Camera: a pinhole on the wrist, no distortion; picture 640 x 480 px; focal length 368.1 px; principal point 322.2 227.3 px. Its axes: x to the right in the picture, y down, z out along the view. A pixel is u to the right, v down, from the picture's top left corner.
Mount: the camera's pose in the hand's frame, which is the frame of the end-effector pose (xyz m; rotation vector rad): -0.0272 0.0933 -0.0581 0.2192 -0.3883 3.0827
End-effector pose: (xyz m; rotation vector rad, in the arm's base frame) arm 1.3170 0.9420 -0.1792 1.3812 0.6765 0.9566
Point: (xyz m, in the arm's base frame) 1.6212 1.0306 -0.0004
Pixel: 53 96
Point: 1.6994 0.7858 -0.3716
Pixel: 330 379
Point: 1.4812 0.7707 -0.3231
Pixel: 437 439
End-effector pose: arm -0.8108 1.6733 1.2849 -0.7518 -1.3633 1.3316
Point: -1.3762 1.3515 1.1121
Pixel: 488 44
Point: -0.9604 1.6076 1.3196
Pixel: 349 298
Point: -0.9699 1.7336 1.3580
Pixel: 148 316
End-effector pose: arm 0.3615 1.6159 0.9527 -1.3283 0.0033 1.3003
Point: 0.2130 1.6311 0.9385
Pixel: 400 103
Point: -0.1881 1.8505 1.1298
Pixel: 468 75
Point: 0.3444 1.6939 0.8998
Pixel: 66 326
